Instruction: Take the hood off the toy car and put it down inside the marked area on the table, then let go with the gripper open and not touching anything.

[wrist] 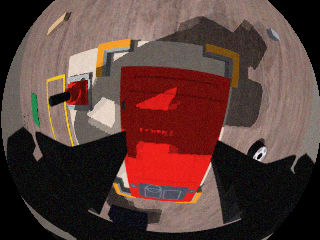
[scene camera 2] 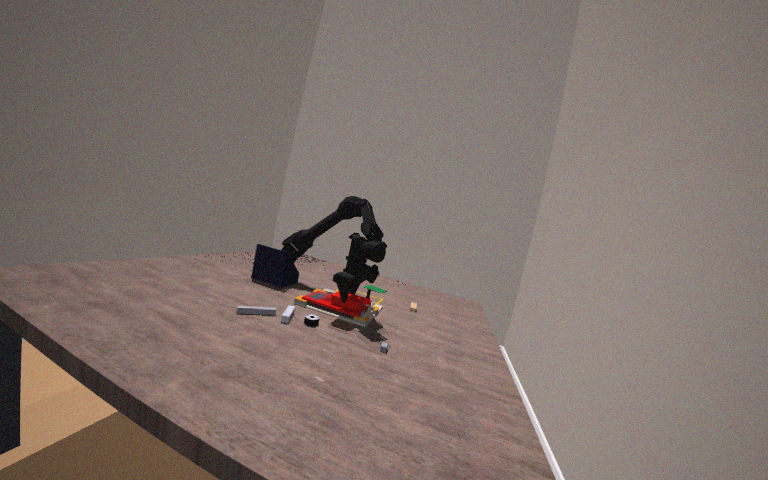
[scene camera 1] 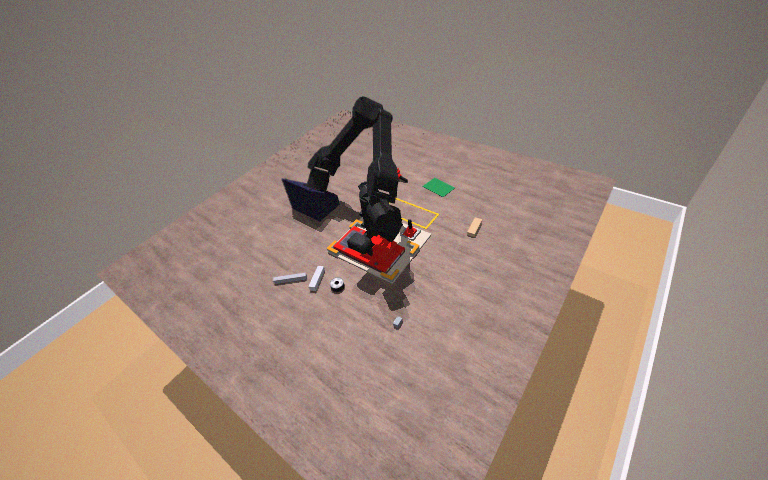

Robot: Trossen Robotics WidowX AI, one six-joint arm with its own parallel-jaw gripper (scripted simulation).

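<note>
My gripper (scene camera 2: 347, 300) is holding a hood (wrist: 172, 127). I can find the gripper in scene camera 1 (scene camera 1: 378, 247) too, and again in the wrist view (wrist: 171, 139).
</note>
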